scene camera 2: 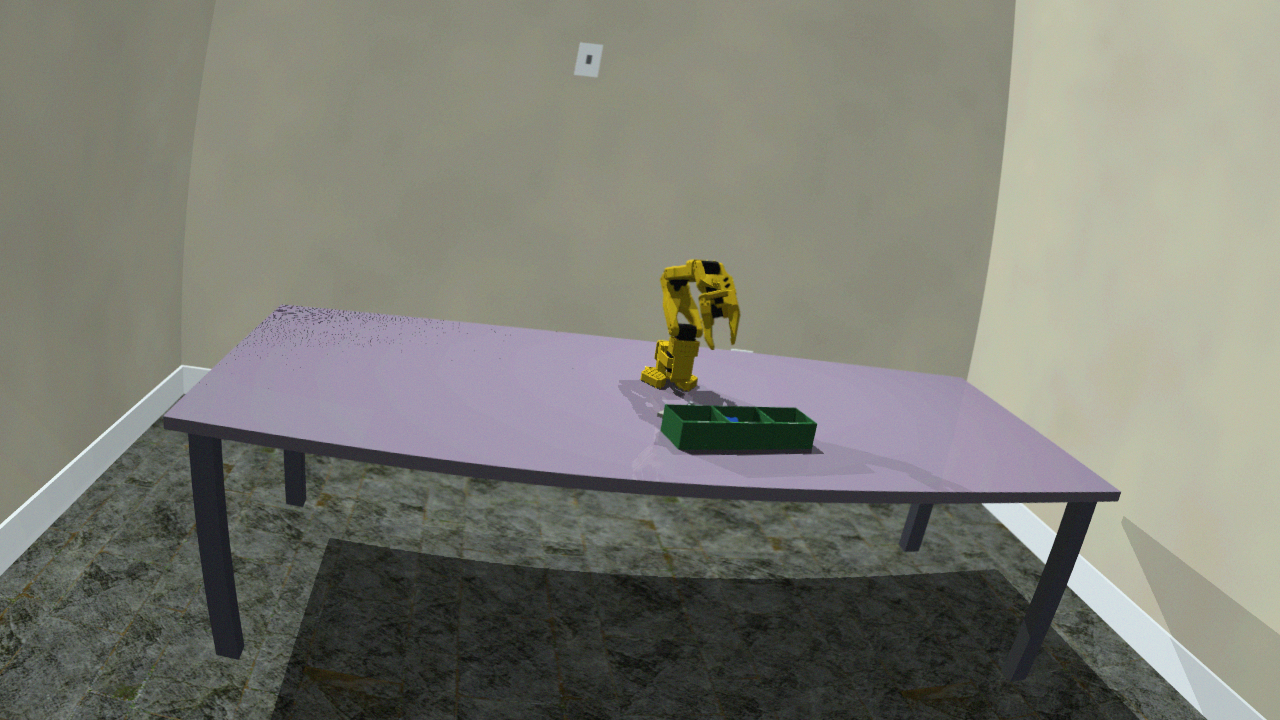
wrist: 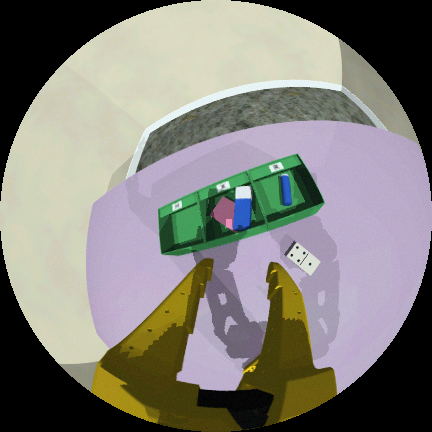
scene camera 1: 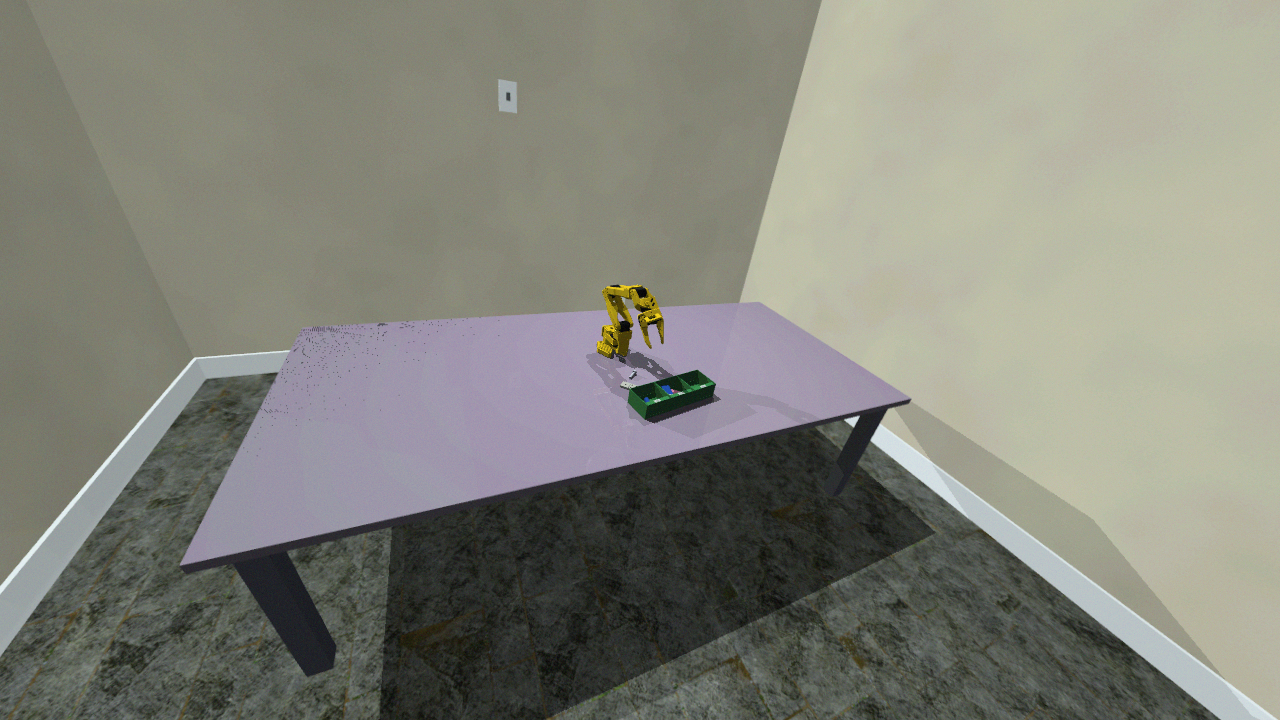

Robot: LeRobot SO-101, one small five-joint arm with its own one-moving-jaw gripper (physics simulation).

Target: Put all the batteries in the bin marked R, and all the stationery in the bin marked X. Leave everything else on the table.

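Places are measured from the arm's base along level axes (x right, y back, z down), in metres.
Pixels of known places: hand at its tool point: [scene camera 2: 731, 342] [wrist: 212, 266] [scene camera 1: 661, 342]; arm's base at its link origin: [scene camera 2: 670, 385] [scene camera 1: 614, 353].
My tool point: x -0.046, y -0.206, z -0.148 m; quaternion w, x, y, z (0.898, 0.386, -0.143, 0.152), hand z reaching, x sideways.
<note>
Ahead of a thing's pixels: the offset from my tool point to its top centre. "spot": to the spot under its first point. Level surfaces: height alone.
My gripper [scene camera 1: 656, 344] [scene camera 2: 723, 344] [wrist: 240, 262] is open and empty, raised above the table behind the green three-part bin @[dx -0.022, dy -0.075, dz +0.101 m] [scene camera 1: 680, 402] [scene camera 2: 747, 437]. In the wrist view, a blue cylindrical battery @[dx +0.064, dy -0.098, dz +0.127 m] [wrist: 286, 190] lies in the right compartment, marked R. A blue-and-white eraser @[dx -0.005, dy -0.075, dz +0.118 m] [wrist: 242, 210] and a pink flat block @[dx -0.031, dy -0.073, dz +0.131 m] [wrist: 223, 212] lie together in the middle compartment, marked X; the eraser partly covers the block. The left compartment @[spot: dx -0.111, dy -0.065, dz +0.141 m] [wrist: 187, 225], marked H, shows a bare floor. No battery or stationery shows on the table in the wrist view, but the jaws hide part of it.
A white domino @[dx +0.076, dy +0.008, dz +0.141 m] [wrist: 303, 258] [scene camera 1: 627, 385] lies on the purple table @[dz +0.148 m] [scene camera 1: 447, 420] [scene camera 2: 447, 402] [wrist: 365, 200], close beside the R end of the bin. A small pale thing @[dx +0.043, dy +0.063, dz +0.134 m] [scene camera 1: 632, 374] lies between the domino and the arm's base, too small to identify.
</note>
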